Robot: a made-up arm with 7 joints.
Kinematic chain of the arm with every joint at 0, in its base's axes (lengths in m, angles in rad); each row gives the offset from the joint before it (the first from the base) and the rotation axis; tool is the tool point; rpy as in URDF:
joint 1: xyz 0.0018 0.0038 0.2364 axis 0 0.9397 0.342
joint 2: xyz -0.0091 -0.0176 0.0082 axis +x
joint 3: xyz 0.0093 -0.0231 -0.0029 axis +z
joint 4: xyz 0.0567 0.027 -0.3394 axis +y
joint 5: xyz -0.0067 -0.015 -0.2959 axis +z
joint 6: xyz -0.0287 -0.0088 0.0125 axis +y
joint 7: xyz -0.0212 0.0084 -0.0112 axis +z
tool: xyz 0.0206 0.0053 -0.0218 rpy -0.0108 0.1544 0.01
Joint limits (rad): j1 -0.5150..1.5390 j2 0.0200..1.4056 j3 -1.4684..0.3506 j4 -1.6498..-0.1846 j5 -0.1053..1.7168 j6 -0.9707..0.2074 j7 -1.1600..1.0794
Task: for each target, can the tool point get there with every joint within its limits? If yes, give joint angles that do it. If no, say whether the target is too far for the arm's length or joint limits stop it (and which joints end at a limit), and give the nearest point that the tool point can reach.
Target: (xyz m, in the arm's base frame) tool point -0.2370 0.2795 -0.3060
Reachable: yes | joints 0.5361 0.6356 -0.5682 -0.3370 1.1399 -0.1226 0.6192
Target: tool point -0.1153 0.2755 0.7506
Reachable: no: joint limits stop it (at a limit: joint 1, joint 2, joint 3, joint 4, joint 6, joint 7) | nearest point -0.3992 0.4744 0.4222 | short by 0.477 m
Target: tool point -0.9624 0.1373 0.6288
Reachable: no: too far | nearest point -0.6243 0.1567 0.3045 | short by 0.469 m
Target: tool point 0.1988 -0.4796 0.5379
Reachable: no: joint limits stop it (at a limit: joint 1, joint 2, joint 4, joint 5, joint 7) | nearest point 0.3204 -0.3435 0.0819 | short by 0.491 m
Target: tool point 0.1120 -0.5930 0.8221
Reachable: no: too far | nearest point 0.3106 -0.3513 0.0769 | short by 0.808 m
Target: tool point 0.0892 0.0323 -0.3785
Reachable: yes | joints 0.2638 0.3777 -0.5894 -0.8833 0.1865 -0.6431 -0.8937
